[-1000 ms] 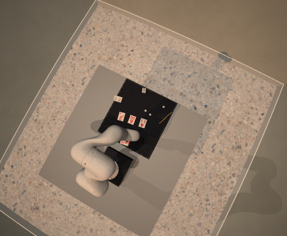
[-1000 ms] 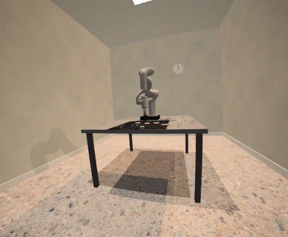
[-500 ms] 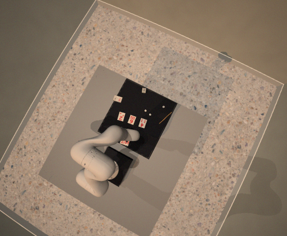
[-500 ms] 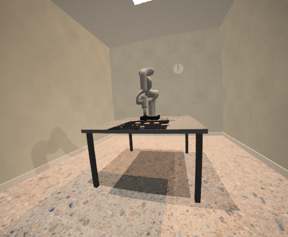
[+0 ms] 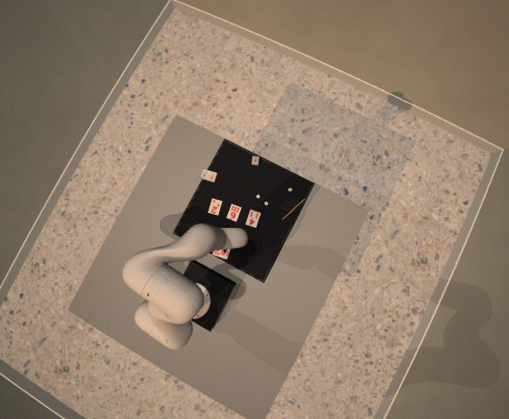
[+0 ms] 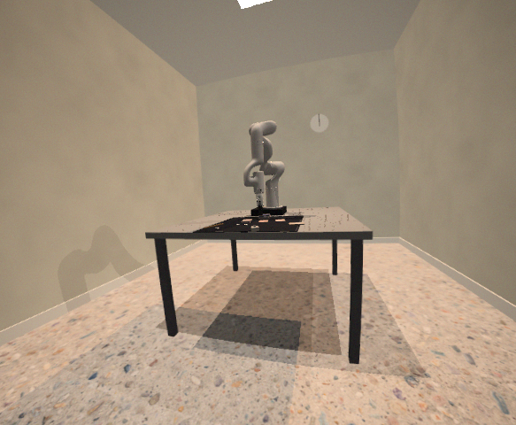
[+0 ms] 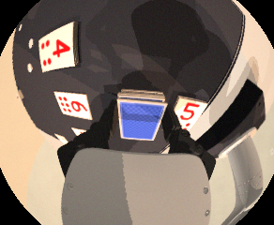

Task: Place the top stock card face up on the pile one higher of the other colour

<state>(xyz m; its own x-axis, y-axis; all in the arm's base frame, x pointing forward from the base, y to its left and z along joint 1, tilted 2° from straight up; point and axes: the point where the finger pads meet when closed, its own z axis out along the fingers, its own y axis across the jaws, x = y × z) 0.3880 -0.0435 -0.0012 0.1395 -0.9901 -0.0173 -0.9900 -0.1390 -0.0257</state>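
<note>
Now: hand 9 cm past the red 5 card, 4 cm above it and 2 cm to the right of it. From my hand the other things lie so: black card cloth: 19 cm ahead, 6 cm below; then thin wooden stick: 30 cm ahead, 26 cm to the right, 4 cm below; then small block: 47 cm ahead, 5 cm to the left, 3 cm below.
</note>
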